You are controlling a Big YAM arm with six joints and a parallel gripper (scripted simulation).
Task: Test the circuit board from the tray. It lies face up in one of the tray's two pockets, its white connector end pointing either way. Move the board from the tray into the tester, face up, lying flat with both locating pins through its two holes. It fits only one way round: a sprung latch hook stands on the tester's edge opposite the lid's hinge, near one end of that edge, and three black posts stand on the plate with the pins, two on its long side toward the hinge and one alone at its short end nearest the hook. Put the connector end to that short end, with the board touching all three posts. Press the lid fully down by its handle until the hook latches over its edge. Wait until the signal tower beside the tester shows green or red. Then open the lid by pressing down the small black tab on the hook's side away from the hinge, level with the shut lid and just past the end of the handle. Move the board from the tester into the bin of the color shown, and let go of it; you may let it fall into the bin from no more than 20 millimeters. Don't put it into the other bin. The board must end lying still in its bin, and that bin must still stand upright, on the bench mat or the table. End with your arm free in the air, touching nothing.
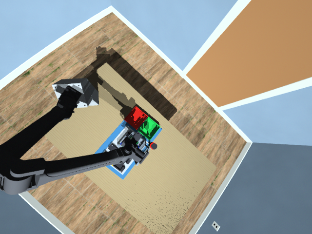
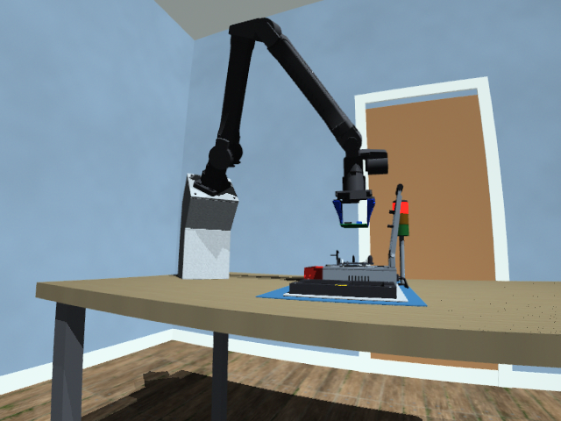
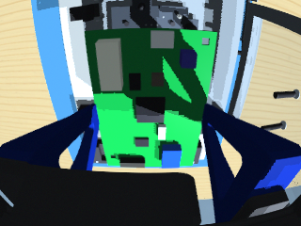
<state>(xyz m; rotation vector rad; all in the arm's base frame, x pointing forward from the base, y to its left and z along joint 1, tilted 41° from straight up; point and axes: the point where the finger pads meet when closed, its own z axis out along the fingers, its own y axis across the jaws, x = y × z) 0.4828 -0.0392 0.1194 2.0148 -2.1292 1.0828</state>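
My gripper is now right at the green circuit board. The rest, counted from my hand: black latch hook (9 cm below, 7 cm to the left, 5 cm behind); then tester plate (11 cm below, 1 cm ahead); then tester lid (11 cm ahead, 2 cm to the right, 1 cm above).
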